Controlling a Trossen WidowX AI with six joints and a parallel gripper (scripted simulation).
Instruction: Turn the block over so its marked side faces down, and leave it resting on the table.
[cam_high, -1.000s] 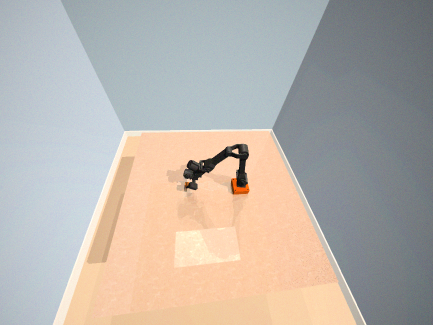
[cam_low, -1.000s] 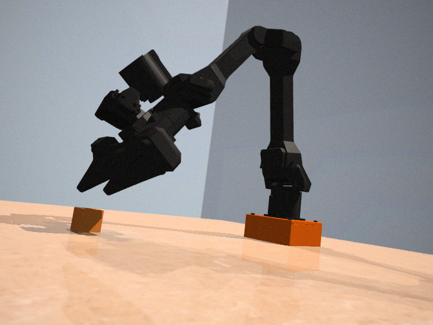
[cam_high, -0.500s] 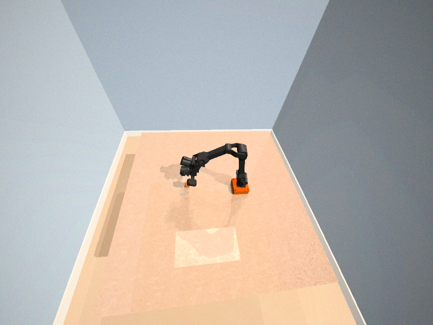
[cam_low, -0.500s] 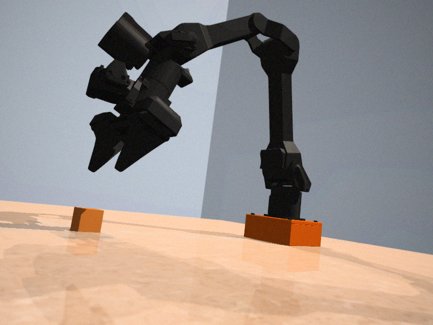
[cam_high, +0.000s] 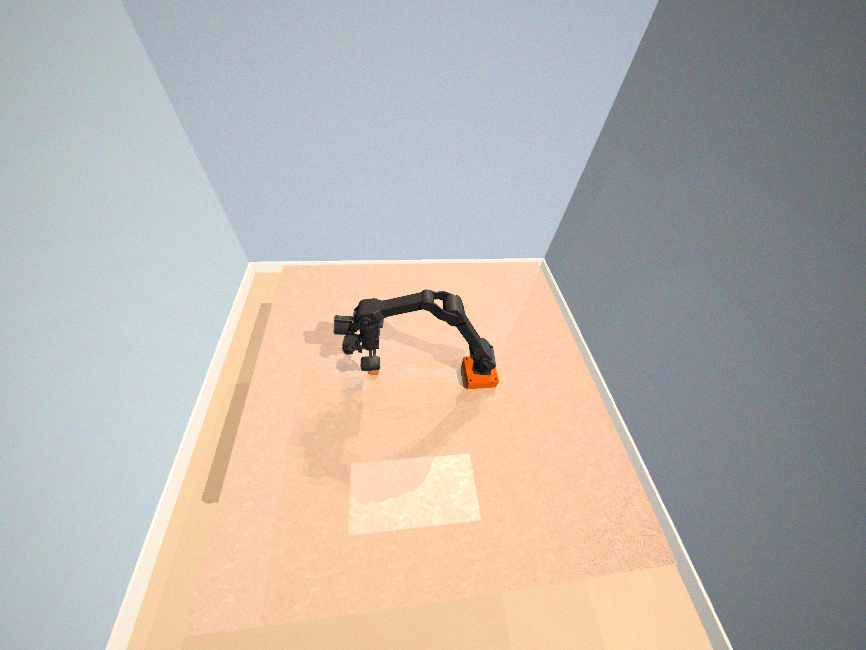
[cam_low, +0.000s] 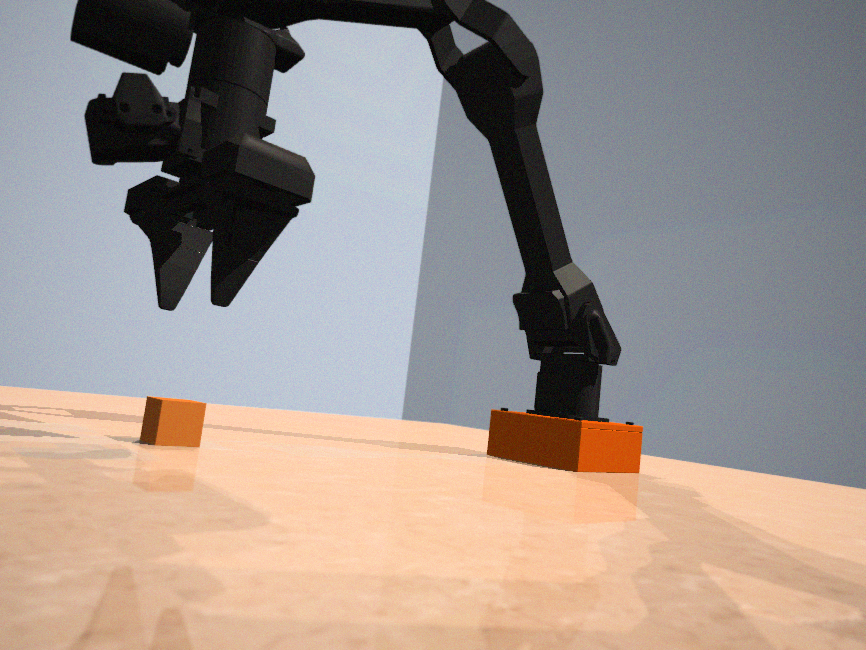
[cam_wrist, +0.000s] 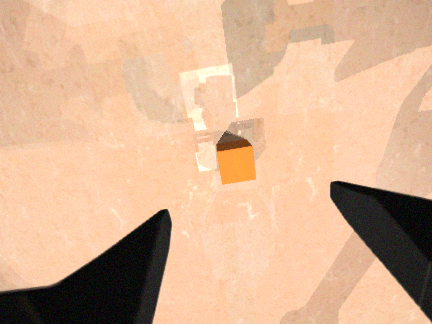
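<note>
The block lies 80 mm below my gripper tip and 10 mm behind it.
</note>
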